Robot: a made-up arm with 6 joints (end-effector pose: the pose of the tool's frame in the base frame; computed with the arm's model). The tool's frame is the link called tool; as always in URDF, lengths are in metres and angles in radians. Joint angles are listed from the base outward.
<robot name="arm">
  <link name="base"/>
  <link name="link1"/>
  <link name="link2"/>
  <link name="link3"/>
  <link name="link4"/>
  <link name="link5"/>
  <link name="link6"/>
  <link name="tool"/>
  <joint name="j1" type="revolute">
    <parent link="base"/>
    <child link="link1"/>
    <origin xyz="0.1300 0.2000 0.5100" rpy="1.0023 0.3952 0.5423"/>
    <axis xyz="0 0 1"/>
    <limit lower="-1.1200" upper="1.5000" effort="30" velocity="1.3"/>
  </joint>
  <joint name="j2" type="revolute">
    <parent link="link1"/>
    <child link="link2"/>
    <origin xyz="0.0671 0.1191 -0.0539" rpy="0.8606 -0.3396 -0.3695"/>
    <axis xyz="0 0 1"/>
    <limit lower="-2.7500" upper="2.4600" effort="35" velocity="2.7"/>
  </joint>
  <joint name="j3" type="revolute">
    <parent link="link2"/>
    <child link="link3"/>
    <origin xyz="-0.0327 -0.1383 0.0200" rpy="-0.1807 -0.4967 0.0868"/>
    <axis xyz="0 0 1"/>
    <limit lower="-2.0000" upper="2.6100" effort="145" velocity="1.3"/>
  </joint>
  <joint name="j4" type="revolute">
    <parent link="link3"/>
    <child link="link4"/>
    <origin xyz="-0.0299 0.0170 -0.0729" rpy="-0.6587 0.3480 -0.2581"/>
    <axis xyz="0 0 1"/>
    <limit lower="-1.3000" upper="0.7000" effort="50" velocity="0.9"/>
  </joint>
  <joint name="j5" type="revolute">
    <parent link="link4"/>
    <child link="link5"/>
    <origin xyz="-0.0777 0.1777 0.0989" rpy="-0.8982 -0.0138 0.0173"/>
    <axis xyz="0 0 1"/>
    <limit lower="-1.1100" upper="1.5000" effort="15" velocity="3"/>
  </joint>
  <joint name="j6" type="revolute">
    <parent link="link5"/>
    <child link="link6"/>
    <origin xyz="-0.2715 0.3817 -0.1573" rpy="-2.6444 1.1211 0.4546"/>
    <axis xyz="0 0 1"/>
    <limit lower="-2.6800" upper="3.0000" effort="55" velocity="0.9"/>
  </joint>
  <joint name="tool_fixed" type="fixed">
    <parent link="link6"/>
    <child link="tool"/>
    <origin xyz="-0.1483 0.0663 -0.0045" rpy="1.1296 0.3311 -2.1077"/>
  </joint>
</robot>
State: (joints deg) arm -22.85 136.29 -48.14 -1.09 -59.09 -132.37
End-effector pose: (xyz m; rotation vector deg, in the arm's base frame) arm 0.4477 0.7644 0.5231 -53.93 142.92 -13.19
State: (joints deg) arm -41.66 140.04 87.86 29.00 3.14 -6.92
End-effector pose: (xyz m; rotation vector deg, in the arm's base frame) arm 0.8456 0.0750 0.3758 99.39 45.26 -46.51
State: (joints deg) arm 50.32 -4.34 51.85 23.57 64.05 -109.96
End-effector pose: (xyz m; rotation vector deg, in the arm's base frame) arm -0.0872 0.2212 0.0666 -120.71 2.17 -116.37
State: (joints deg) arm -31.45 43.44 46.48 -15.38 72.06 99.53
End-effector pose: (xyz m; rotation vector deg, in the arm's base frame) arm -0.4541 0.5402 0.1429 -126.20 5.33 99.68
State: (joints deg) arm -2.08 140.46 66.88 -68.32 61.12 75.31
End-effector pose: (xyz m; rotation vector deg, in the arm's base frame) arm 0.4089 0.9125 0.1854 -113.40 -92.64 -25.80
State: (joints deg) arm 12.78 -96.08 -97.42 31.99 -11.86 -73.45
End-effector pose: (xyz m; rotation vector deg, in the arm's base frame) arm 0.3304 0.5442 0.4220 2.58 41.56 -81.83
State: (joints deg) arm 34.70 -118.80 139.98 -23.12 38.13 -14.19
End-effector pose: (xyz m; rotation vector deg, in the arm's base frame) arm -0.4232 -0.0389 0.8708 66.16 -37.72 129.22
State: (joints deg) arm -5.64 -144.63 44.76 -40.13 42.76 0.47
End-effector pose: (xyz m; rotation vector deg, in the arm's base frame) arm 0.5941 0.7258 0.6098 78.39 96.51 3.16
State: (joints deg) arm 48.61 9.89 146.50 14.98 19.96 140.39
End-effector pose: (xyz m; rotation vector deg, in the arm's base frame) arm 0.6503 0.6707 0.2415 -104.58 -38.24 -125.20
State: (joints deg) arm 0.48 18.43 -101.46 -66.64 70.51 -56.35
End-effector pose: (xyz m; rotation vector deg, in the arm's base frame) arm 0.5180 0.1988 0.4707 84.99 17.52 -105.80
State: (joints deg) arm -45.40 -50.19 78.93 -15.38 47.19 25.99
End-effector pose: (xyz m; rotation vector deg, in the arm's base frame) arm -0.0913 0.8718 0.8428 10.27 31.76 89.89
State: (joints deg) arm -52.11 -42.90 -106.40 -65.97 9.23 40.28
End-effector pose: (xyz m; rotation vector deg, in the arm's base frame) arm -0.1842 0.3741 -0.1419 -103.60 -95.58 80.84
